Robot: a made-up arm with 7 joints.
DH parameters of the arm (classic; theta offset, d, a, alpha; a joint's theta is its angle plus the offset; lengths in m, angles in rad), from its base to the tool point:
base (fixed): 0.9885 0 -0.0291 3.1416
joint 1: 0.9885 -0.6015 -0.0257 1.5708
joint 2: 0 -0.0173 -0.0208 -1.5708
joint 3: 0 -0.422 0.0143 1.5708
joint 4: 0 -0.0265 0.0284 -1.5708
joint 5: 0 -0.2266 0.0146 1.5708
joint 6: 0 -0.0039 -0.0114 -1.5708
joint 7: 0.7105 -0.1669 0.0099 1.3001
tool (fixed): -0.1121 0.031 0 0
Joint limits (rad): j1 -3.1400..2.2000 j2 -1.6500..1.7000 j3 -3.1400..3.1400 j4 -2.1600..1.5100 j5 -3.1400..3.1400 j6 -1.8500..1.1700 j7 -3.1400..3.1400
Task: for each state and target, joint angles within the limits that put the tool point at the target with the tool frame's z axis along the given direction. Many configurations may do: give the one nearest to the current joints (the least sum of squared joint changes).
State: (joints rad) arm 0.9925 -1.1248 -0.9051 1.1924 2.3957 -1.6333 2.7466
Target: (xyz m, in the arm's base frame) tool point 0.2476 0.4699 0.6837 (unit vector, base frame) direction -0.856 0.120 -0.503
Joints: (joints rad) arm 1.6128 -1.2003 -1.5967 0.7567 2.5790 -1.4387 3.1400
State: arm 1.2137 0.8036 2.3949 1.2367 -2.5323 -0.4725 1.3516
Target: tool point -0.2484 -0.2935 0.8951 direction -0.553 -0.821 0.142
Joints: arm 1.2924 1.2791 2.0839 1.5100 -2.8956 -1.0518 1.1245
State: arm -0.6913 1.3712 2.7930 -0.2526 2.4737 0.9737 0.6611
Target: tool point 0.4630 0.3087 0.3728 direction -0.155 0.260 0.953
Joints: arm -0.2718 1.7000 2.8749 -0.6921 2.2841 1.0703 0.0031
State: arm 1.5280 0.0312 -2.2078 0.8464 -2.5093 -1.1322 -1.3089
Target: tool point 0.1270 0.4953 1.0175 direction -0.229 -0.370 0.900
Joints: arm 1.2627 -0.6047 -2.3041 0.8296 -2.1345 -0.9638 -0.7168
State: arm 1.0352 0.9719 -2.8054 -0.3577 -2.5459 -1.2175 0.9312
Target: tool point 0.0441 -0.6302 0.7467 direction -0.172 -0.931 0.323
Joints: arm 1.7388 1.3432 -2.4123 -0.0949 -2.0447 -1.8500 1.0460
